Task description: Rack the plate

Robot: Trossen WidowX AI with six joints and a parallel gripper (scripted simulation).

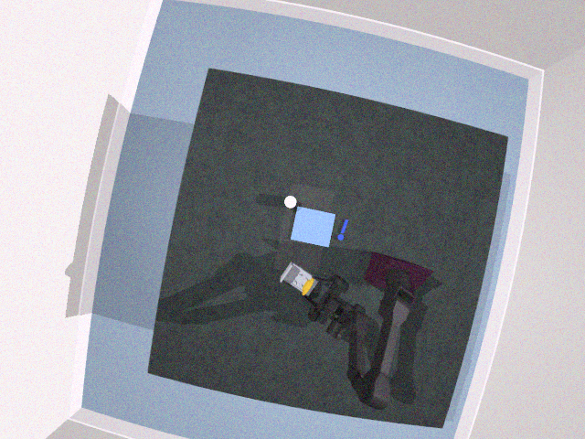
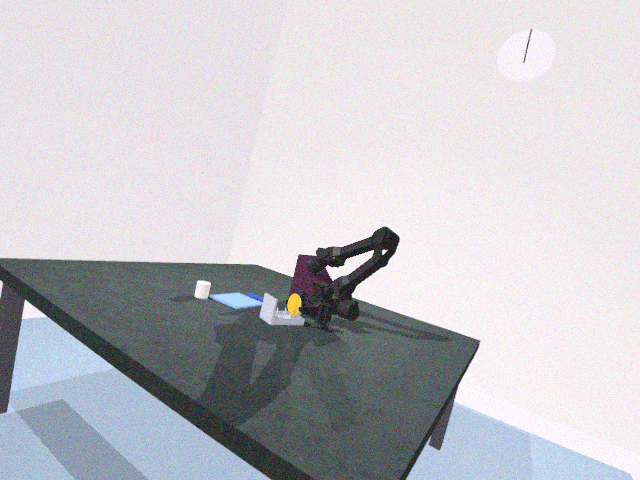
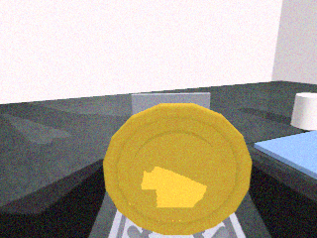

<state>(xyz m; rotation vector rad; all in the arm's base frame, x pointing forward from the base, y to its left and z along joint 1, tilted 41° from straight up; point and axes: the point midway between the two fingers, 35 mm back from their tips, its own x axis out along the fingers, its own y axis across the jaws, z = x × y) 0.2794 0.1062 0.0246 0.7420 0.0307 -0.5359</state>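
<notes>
My gripper tip is now 1 cm past the yellow plate. Also, from my gripper tip: white cup (30 cm to the right, 8 cm ahead, 3 cm below); then blue utensil (21 cm to the right, 13 cm behind, 5 cm below); then dish rack (3 cm below, 2 cm ahead, 1 cm to the right).
</notes>
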